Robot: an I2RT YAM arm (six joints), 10 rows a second.
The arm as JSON. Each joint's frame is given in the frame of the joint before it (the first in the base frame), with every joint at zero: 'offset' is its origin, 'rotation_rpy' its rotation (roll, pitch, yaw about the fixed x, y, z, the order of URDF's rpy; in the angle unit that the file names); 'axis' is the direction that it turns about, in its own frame. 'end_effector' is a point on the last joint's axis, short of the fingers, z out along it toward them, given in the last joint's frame.
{
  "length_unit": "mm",
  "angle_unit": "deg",
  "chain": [
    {
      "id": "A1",
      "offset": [
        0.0,
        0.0,
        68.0
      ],
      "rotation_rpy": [
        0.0,
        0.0,
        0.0
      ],
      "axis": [
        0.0,
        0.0,
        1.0
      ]
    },
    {
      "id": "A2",
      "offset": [
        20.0,
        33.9,
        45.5
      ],
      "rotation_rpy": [
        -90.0,
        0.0,
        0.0
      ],
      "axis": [
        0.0,
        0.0,
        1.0
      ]
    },
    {
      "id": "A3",
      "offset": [
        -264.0,
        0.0,
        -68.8
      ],
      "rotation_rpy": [
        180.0,
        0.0,
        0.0
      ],
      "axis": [
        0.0,
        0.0,
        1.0
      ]
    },
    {
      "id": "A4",
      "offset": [
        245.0,
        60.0,
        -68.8
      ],
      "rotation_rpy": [
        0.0,
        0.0,
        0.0
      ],
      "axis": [
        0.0,
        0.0,
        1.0
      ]
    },
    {
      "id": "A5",
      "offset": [
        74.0,
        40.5,
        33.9
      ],
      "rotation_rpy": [
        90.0,
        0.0,
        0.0
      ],
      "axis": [
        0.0,
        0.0,
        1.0
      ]
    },
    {
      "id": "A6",
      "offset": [
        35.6,
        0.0,
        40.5
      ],
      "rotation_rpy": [
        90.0,
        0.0,
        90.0
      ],
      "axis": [
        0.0,
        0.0,
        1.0
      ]
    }
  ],
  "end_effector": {
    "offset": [
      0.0,
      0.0,
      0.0
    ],
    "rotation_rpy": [
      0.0,
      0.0,
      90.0
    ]
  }
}
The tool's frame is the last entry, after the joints.
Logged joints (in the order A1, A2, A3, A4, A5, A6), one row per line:
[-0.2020, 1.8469, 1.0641, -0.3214, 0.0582, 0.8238]
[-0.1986, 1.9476, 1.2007, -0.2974, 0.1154, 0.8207]
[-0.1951, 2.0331, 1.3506, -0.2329, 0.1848, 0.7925]
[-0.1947, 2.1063, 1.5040, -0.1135, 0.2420, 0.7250]
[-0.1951, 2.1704, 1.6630, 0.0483, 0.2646, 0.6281]
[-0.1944, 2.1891, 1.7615, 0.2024, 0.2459, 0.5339]
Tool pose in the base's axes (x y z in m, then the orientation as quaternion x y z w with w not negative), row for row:
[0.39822, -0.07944, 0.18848, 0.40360, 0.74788, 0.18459, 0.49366]
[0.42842, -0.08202, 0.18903, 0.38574, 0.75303, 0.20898, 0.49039]
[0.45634, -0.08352, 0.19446, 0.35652, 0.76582, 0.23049, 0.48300]
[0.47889, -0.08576, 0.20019, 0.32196, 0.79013, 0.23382, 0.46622]
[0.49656, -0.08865, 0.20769, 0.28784, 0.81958, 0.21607, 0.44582]
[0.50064, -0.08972, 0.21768, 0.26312, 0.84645, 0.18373, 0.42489]
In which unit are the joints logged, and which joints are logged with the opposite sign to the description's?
The joints are logged in radians. Opposite sign: A4, A5.
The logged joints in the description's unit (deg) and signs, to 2 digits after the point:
[-11.57, 105.82, 60.97, 18.41, -3.33, 47.20]
[-11.38, 111.59, 68.80, 17.04, -6.61, 47.02]
[-11.18, 116.49, 77.38, 13.34, -10.59, 45.41]
[-11.16, 120.68, 86.17, 6.50, -13.87, 41.54]
[-11.18, 124.35, 95.28, -2.77, -15.16, 35.99]
[-11.14, 125.43, 100.93, -11.60, -14.09, 30.59]

